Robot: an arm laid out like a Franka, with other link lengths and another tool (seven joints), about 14 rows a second.
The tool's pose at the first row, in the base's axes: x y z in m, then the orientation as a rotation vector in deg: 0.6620 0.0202 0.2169 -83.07 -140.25 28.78
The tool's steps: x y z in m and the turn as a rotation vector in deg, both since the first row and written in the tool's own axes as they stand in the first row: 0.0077 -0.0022 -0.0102 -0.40 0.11 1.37; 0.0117 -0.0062 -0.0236 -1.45 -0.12 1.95; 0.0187 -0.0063 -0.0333 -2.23 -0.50 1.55; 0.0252 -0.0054 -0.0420 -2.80 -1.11 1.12; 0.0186 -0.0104 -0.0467 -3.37 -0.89 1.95; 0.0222 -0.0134 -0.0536 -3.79 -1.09 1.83; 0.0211 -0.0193 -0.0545 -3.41 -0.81 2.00; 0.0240 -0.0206 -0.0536 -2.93 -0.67 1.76; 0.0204 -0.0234 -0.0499 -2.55 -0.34 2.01; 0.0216 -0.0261 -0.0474 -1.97 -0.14 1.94; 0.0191 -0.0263 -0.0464 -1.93 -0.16 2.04
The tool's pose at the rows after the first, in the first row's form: 0.6605 0.0277 0.2274 -84.99 -139.57 28.51; 0.6606 0.0316 0.2414 -86.17 -140.00 27.60; 0.6609 0.0393 0.2505 -86.00 -141.00 26.93; 0.6619 0.0469 0.2583 -85.72 -142.08 26.69; 0.6629 0.0396 0.2644 -87.00 -141.72 26.00; 0.6614 0.0426 0.2721 -87.03 -142.19 25.65; 0.6576 0.0392 0.2753 -87.07 -141.65 25.90; 0.6549 0.0410 0.2751 -86.56 -141.41 26.30; 0.6529 0.0360 0.2728 -86.70 -140.78 26.51; 0.6493 0.0354 0.2717 -86.36 -140.33 27.01; 0.6499 0.0330 0.2708 -86.48 -140.26 27.10
